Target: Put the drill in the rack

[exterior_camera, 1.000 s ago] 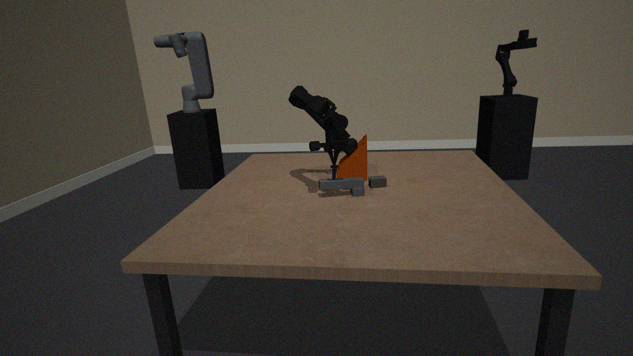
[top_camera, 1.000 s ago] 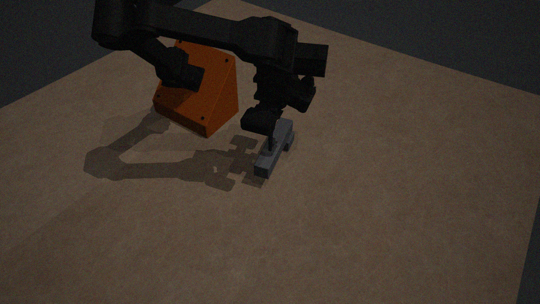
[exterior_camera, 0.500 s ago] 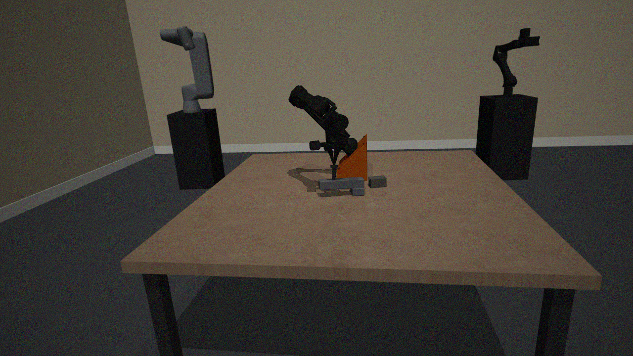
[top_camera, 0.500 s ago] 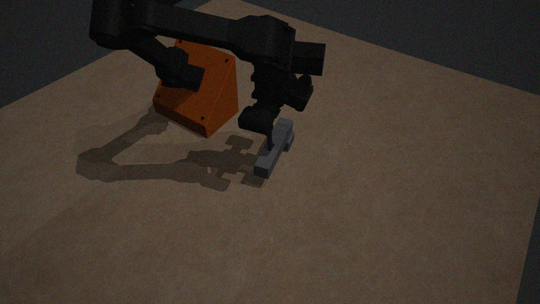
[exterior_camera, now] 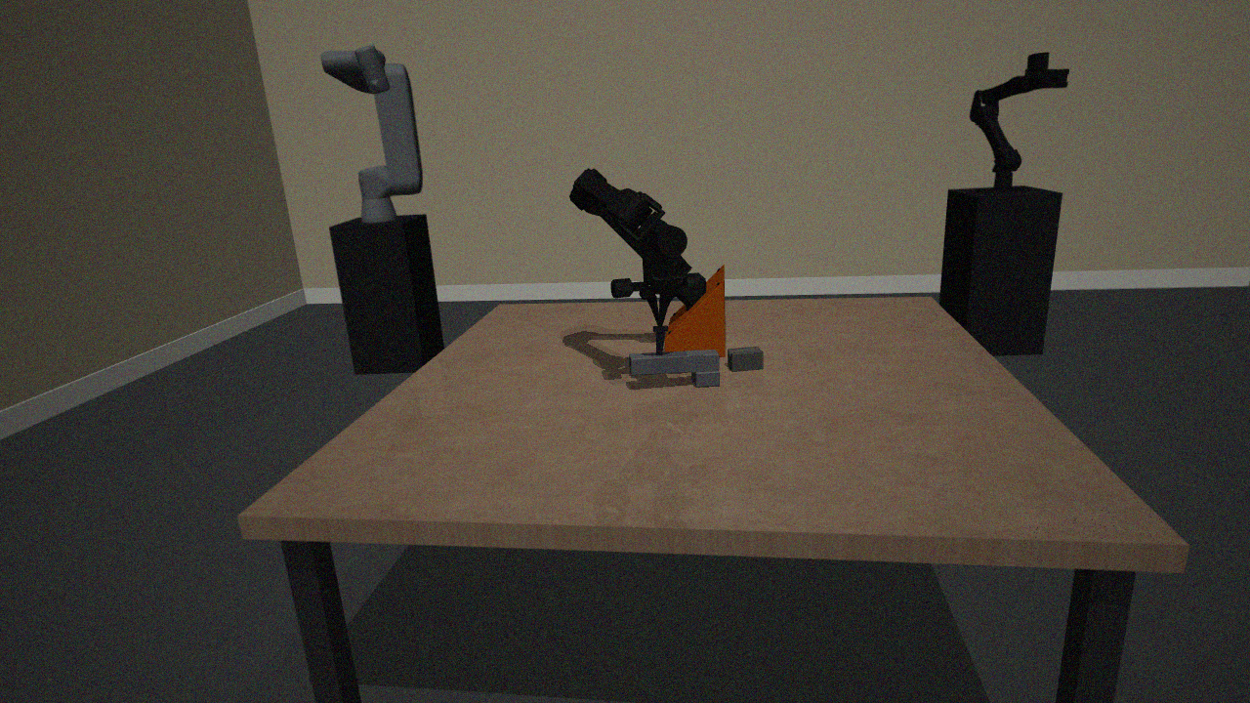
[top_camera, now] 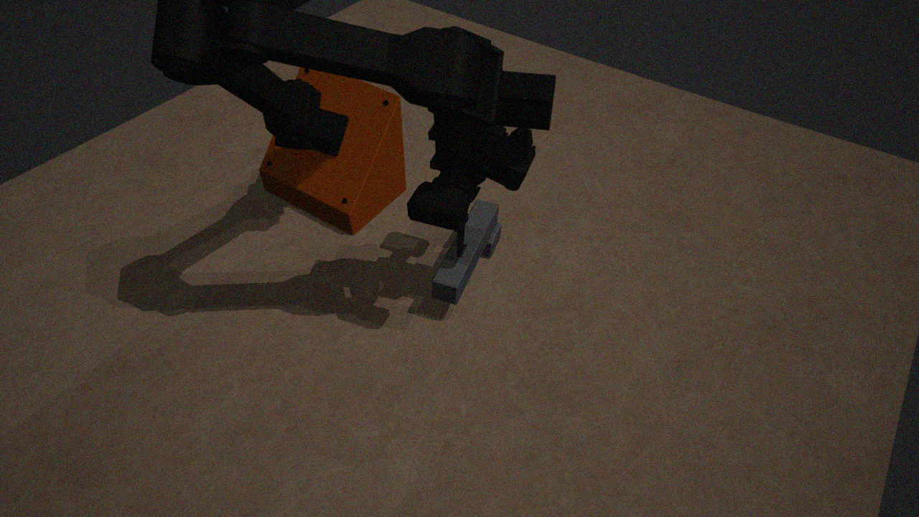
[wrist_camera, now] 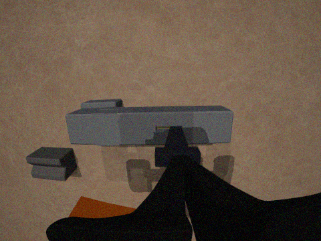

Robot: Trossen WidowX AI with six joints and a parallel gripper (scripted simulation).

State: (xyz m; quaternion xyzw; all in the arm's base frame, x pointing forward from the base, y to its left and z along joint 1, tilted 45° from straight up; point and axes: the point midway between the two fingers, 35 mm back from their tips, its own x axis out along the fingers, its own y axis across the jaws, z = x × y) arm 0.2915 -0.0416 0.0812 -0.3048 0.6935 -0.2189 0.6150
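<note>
Right now the dark key is 30 mm below my gripper tip. Also, from my gripper tip: rack 100 mm behind, 180 mm to the left, 110 mm below; grey-blue block 30 mm to the left, 90 mm below; drill 10 mm behind, 50 mm to the left, 80 mm below.
</note>
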